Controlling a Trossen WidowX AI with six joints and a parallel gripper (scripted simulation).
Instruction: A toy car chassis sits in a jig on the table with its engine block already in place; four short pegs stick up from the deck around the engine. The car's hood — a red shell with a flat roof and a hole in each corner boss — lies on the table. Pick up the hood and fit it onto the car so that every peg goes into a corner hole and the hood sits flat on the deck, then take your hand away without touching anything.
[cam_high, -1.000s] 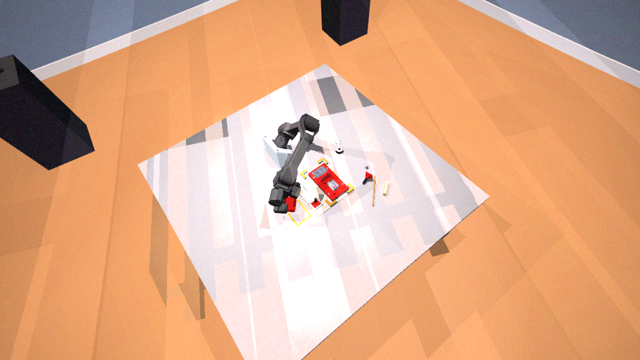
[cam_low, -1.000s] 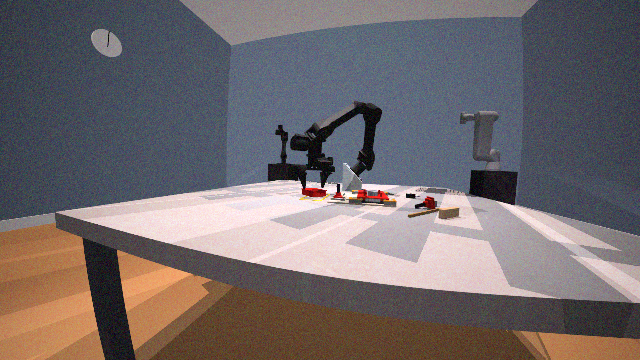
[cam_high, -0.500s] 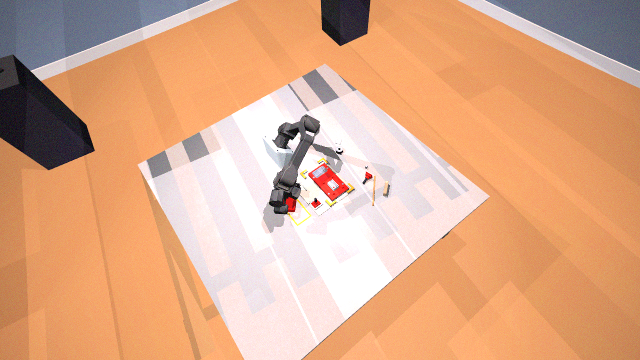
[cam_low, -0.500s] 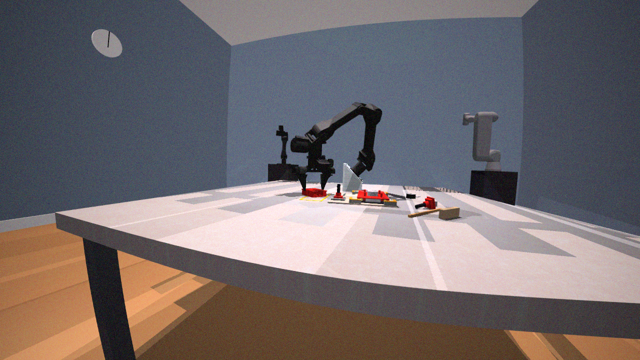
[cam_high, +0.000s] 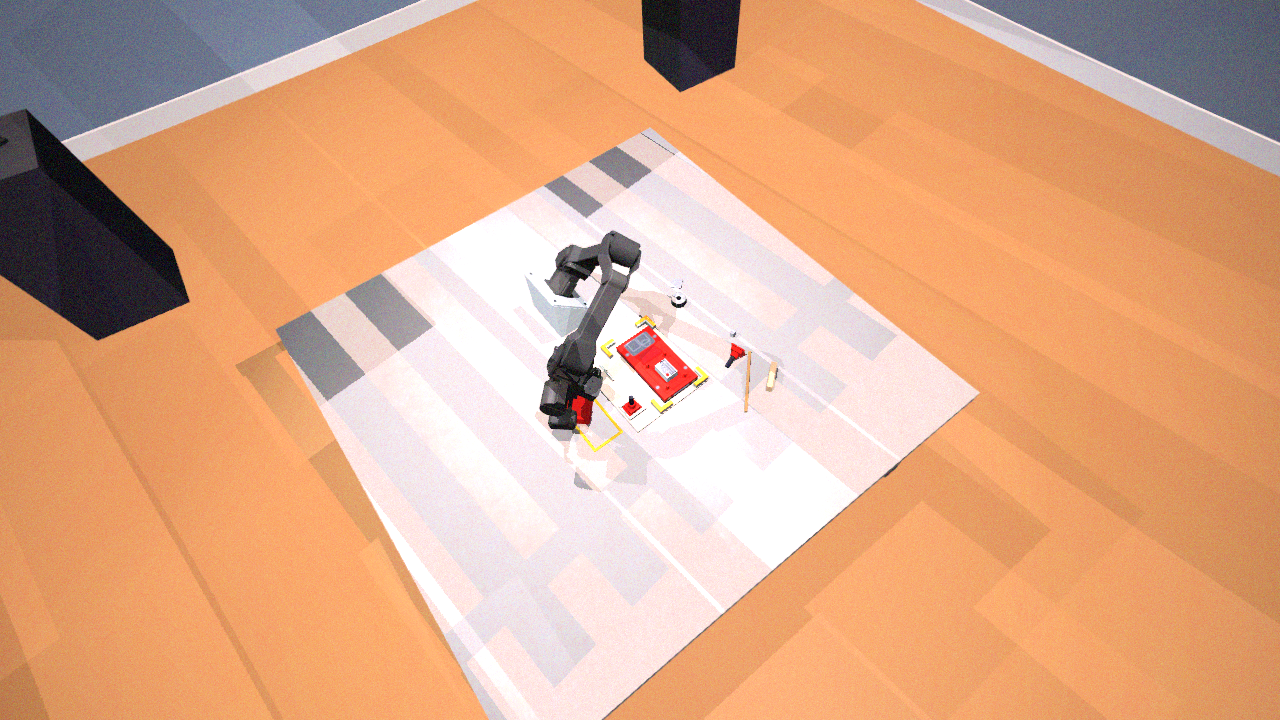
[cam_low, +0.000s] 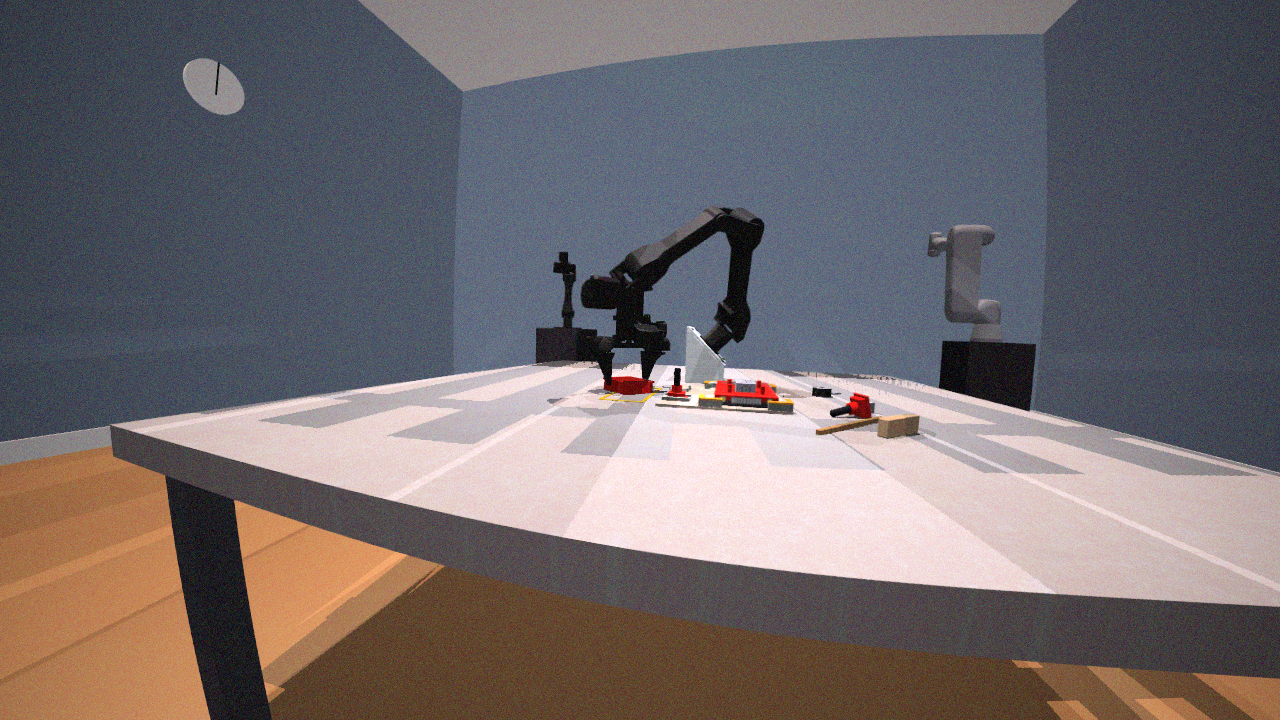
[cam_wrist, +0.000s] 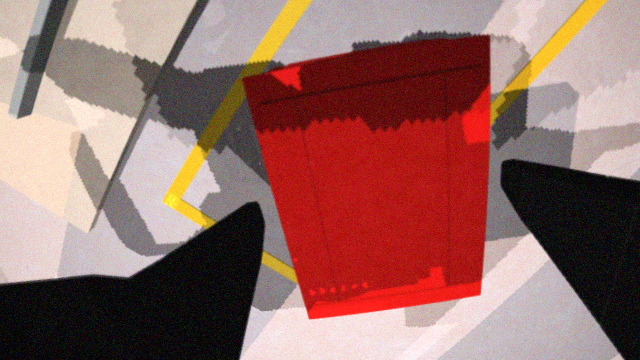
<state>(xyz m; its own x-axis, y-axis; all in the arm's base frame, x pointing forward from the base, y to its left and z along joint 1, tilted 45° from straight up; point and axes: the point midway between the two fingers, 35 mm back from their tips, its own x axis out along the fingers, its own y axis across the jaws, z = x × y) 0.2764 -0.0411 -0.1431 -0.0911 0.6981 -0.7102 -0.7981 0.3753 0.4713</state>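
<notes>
My gripper tip is now right at the red hood. From my gripper tip the other things lie so: thin wooden stick: 410 mm to the left, 170 mm ahead, 10 mm below; then small wooden block: 460 mm to the left, 200 mm ahead.
</notes>
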